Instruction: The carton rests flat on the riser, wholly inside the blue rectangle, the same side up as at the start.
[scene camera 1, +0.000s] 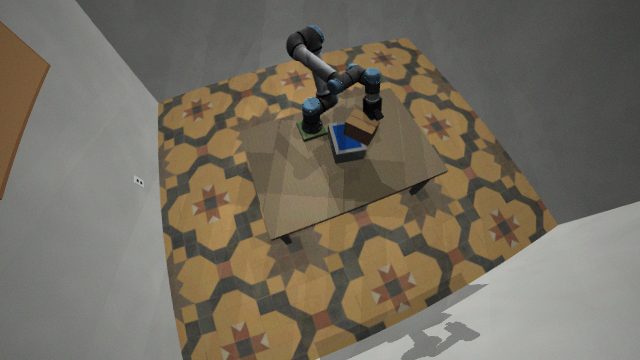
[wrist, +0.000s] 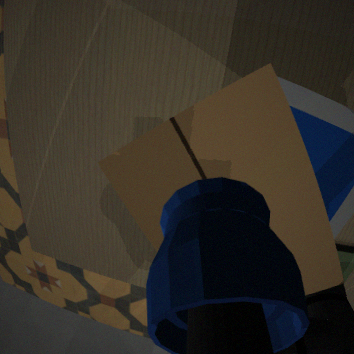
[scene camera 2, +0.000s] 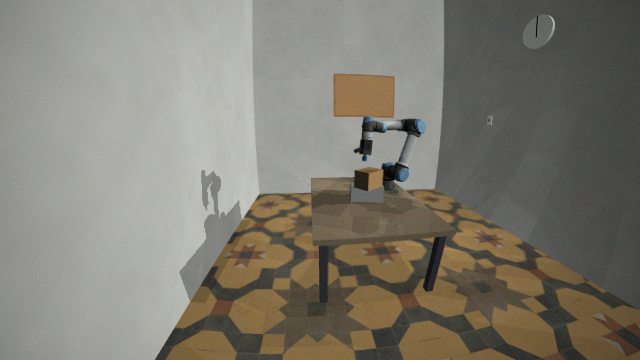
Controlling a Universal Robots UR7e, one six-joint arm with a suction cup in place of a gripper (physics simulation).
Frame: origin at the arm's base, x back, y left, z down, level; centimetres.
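Seen in the pictures: hand, tool point: (scene camera 1: 371, 117) (wrist: 214, 225) (scene camera 2: 364, 161); arm's base, link origin: (scene camera 1: 312, 125) (scene camera 2: 386, 188).
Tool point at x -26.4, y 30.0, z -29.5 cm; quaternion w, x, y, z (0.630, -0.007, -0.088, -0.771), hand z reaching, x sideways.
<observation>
Pixels of each thing's middle, then the offset from my tool point to it. Level surfaces: height alone.
- brown carton, body centre: (wrist: 227, 192) (scene camera 1: 361, 127) (scene camera 2: 368, 178) dx +4.4, dy -2.6, dz +13.5 cm
- grey riser, body centre: (wrist: 278, 177) (scene camera 1: 345, 141) (scene camera 2: 366, 190) dx +4.6, dy -11.8, dz +26.0 cm
- blue rectangle, body centre: (wrist: 290, 192) (scene camera 1: 346, 136) dx +4.6, dy -11.8, dz +20.0 cm
- wooden table, surface height: dz +32.0 cm
The brown carton (scene camera 1: 359, 131) (scene camera 2: 368, 179) (wrist: 260, 150) rests on the grey riser (scene camera 1: 350, 155) (scene camera 2: 367, 196) (wrist: 320, 105), turned at an angle to it. In scene camera 1 it covers the riser's upper right part and juts out past its right edge. A dark line runs across part of the carton's top. The blue rectangle (scene camera 1: 343, 138) (wrist: 324, 150) shows beside the carton, which lies partly outside it. My suction gripper (scene camera 2: 364, 158) (wrist: 215, 195) is open, holds nothing and hangs above the carton, apart from it. In scene camera 1 its cup tip cannot be made out.
The wooden table (scene camera 1: 305, 200) (scene camera 2: 375, 225) (wrist: 75, 100) bears the riser and the arm. The arm's base stands on a green plate (scene camera 1: 304, 134) beside the riser. An orange board (scene camera 1: 20, 100) (scene camera 2: 364, 95) hangs on a wall.
</observation>
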